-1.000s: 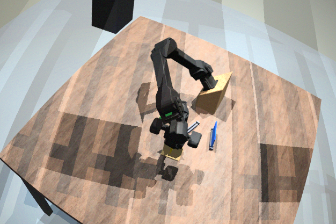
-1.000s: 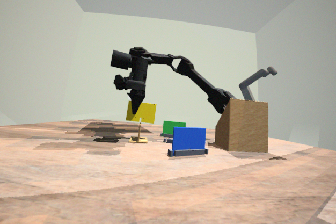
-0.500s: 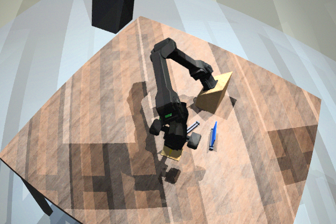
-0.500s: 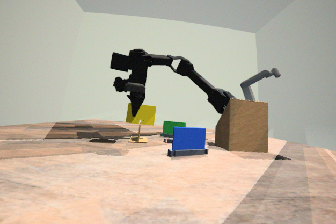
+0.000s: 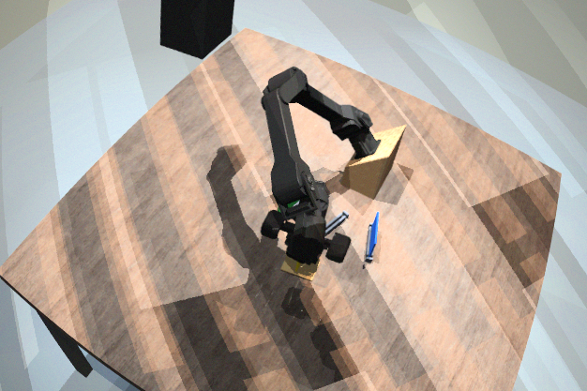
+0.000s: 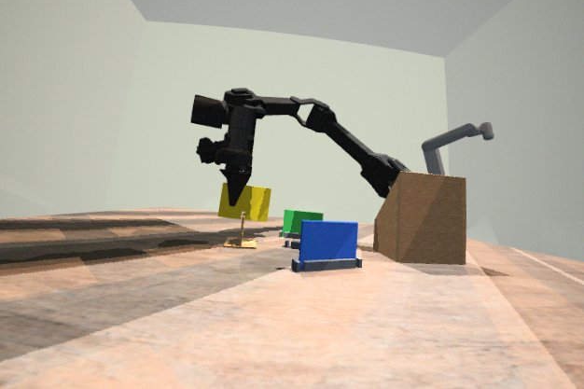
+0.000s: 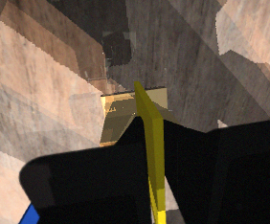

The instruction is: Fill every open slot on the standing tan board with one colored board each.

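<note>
Right now the tan board is 5 cm below my gripper tip and 2 cm behind it. Round my gripper tip: blue board 17 cm behind, 12 cm to the left, 5 cm below; then green board 16 cm behind, 10 cm to the right, 5 cm below; then yellow board 2 cm behind.
</note>
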